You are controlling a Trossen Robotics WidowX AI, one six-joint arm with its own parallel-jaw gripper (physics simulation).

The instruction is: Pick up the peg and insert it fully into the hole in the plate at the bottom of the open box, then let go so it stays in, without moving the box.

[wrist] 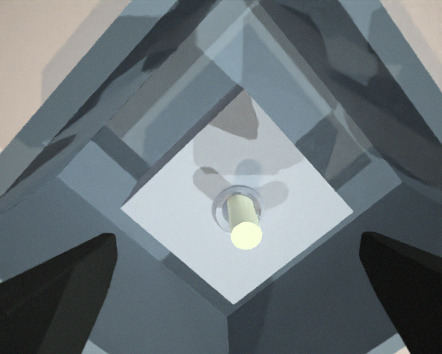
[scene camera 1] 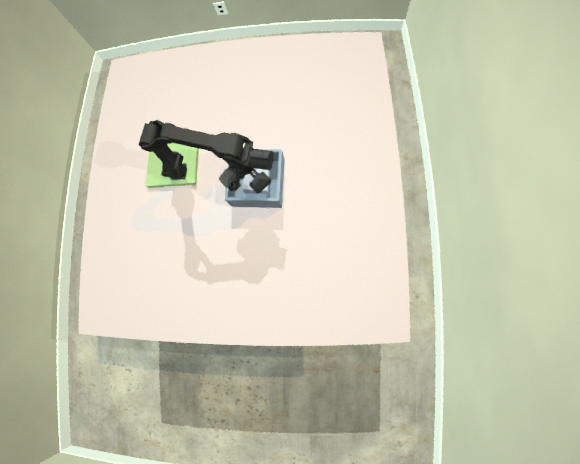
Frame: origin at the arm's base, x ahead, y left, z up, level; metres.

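Seen in the pictures: gripper, fingertip midpoint: (wrist: 239,244) (scene camera 1: 250,175); arm's base, link origin: (scene camera 1: 178,171).
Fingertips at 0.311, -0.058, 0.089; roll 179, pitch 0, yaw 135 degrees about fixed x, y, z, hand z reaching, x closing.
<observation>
Offsets run from my fingertips to a thing's middle, as dx, dy, dz. Level surfaces: height alone.
A pale yellow peg {+0.004, +0.012, -0.066} (wrist: 245,225) stands in the ringed hole of the white plate {+0.006, +0.012, -0.079} (wrist: 170,205) in the wrist view, its upper part above the plate. How deep it sits cannot be told. The plate lies at the bottom of the open blue-grey box {+0.006, +0.012, -0.065} (wrist: 350,265) (scene camera 1: 257,203). My gripper (wrist: 239,244) is open and empty, its fingers far apart on either side of the peg, touching neither peg nor plate. In the scene view the arm hangs over the box and hides most of its inside; the peg cannot be made out there.
The box walls rise around the plate. The arm's base stands on a green pad (scene camera 1: 155,175) to the left of the box. Both are on a pale pink table top {dz -0.113} (scene camera 1: 325,250), and the arm's shadow falls in front of the box.
</observation>
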